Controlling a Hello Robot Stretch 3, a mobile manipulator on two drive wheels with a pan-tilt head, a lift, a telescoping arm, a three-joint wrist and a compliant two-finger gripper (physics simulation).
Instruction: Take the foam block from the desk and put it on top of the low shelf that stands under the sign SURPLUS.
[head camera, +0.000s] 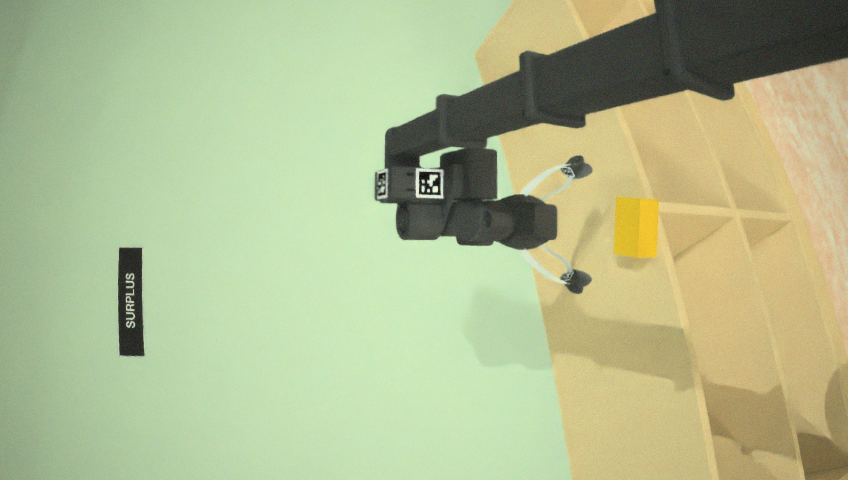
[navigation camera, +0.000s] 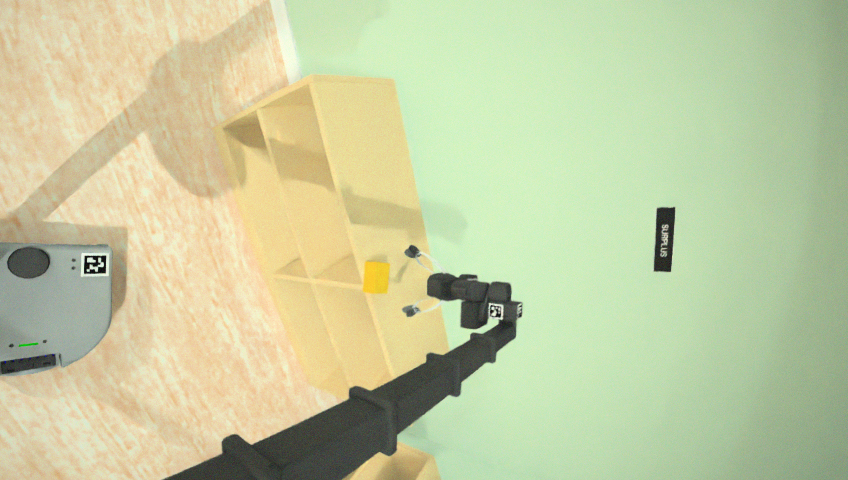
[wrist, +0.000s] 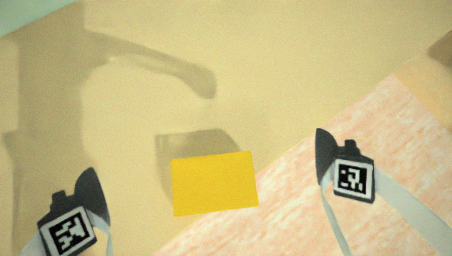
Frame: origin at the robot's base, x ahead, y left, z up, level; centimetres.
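Seen in the pictures: gripper, fingertip midpoint: (head camera: 585, 224) (navigation camera: 406, 280) (wrist: 212, 167); robot's base, link origin: (navigation camera: 30, 260).
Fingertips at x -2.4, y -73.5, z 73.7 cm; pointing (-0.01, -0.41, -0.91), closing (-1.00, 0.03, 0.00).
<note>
Offsets run from my fingertips to a thing's top centre. Level surfaces: height alone.
The yellow foam block @[dx +0.2, dy +1.0, dz -8.2 cm] (head camera: 635, 227) (navigation camera: 376, 277) (wrist: 215, 184) rests on top of the low wooden shelf @[dz -12.7 cm] (head camera: 630, 428) (navigation camera: 363, 130) (wrist: 280, 60), at its front edge, above the upright divider. The black sign SURPLUS @[dx +13.0, dy -35.6, dz +68.9 cm] (head camera: 130, 302) (navigation camera: 664, 239) is on the wall above this shelf. My gripper (head camera: 576, 223) (navigation camera: 411, 280) (wrist: 212, 167) is open and empty. Its fingers are spread wide, apart from the block, above the shelf top and toward the wall from the block. In the wrist view the block shows between the two fingers, farther away than they are. The desk does not show.
The green wall (head camera: 297, 386) (navigation camera: 565, 118) stands right behind the shelf. My dark arm (head camera: 601, 71) (navigation camera: 321, 422) reaches across part of the shelf. A second wooden unit (navigation camera: 413, 460) shows at the bottom of the navigation view. My base (navigation camera: 65, 303) stands on the floor in front of the shelf.
</note>
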